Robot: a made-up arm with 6 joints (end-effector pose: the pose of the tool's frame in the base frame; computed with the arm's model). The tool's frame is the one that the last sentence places. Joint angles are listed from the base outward.
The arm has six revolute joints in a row. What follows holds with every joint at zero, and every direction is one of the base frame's.
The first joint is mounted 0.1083 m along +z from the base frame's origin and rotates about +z.
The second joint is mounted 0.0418 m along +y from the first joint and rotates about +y.
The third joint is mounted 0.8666 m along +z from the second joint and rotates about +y.
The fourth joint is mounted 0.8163 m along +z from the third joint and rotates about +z.
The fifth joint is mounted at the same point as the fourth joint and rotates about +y.
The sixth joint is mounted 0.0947 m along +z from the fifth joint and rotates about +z.
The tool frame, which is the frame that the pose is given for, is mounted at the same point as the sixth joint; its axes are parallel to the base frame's.
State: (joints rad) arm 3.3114 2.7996 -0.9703 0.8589 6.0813 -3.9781
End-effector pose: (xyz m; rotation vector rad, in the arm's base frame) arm -1.1512 -0.2252 -0.9285 0.0196 -1.6948 0.0069
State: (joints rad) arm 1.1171 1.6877 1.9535 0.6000 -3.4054 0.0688
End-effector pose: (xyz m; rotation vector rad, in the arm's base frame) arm 0.1671 0.4698 -0.6193 -0.3093 0.0861 0.6178
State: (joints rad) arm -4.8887 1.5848 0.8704 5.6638 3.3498 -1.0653
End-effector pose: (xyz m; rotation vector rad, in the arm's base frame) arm 0.1822 1.3260 -0.4535 0.3527 -0.4179 0.8847
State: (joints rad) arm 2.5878 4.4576 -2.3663 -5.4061 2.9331 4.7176
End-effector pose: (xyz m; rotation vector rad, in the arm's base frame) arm 0.1547 -0.1625 -0.4809 0.8113 0.8706 0.0424
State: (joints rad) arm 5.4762 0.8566 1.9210 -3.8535 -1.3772 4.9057
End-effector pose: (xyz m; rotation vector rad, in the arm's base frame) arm 0.5993 -0.6531 -0.1290 -1.9383 -1.1955 1.1952
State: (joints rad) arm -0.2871 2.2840 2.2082 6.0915 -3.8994 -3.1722
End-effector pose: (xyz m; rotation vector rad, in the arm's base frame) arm -0.0761 0.0531 -0.5596 0.8191 -0.3531 2.7945
